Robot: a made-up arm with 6 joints.
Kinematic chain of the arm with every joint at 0, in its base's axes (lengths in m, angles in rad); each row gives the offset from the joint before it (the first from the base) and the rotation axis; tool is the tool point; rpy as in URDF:
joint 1: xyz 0 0 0.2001 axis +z
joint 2: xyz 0 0 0 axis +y
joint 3: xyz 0.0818 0 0.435 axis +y
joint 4: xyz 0.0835 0 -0.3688 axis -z
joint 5: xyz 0 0 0 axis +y
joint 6: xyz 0.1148 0 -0.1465 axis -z
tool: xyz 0 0 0 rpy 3.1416 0 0
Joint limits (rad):
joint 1: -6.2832..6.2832
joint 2: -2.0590..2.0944
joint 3: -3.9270..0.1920
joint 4: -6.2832..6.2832
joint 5: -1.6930..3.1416
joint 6: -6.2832..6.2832
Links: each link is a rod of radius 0.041 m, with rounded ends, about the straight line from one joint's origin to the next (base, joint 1, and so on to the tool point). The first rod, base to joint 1, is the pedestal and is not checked.
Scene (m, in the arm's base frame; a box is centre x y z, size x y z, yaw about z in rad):
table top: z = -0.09
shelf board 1: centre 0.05 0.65 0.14 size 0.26 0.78 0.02 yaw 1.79
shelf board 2: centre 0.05 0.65 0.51 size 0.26 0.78 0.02 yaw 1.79
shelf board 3: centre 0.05 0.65 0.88 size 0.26 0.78 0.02 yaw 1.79
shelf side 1: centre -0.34 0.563 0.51 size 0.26 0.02 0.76 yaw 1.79
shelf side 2: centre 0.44 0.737 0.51 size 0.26 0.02 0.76 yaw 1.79
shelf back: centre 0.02 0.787 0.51 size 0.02 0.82 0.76 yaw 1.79
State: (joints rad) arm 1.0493 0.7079 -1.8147 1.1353 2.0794 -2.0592
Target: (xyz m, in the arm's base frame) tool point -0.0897 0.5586 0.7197
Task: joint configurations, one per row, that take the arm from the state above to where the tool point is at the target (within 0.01 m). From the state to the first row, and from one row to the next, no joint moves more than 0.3 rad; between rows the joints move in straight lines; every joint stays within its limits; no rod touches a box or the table.
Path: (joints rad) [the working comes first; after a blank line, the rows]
Joints at the target: 1.4131 0.2137 -2.0155 1.2516 2.1684 -2.0592
Straight joint move there: touches shelf board 2.

1: 0.8963 0.5685 -1.5487 0.9682 2.2353 -2.0592
2: 0.7432 0.4291 -1.2828 0.8010 2.3912 -2.0592
3: 0.9979 0.1359 -1.4937 0.8978 2.4661 -2.0592
4: 1.2527 -0.1573 -1.7047 0.9946 2.5410 -2.0592
5: 1.3329 0.0282 -1.8601 1.1231 2.3547 -2.0592
6: 1.4131 0.2137 -2.0155 1.2516 2.1684 -2.0592

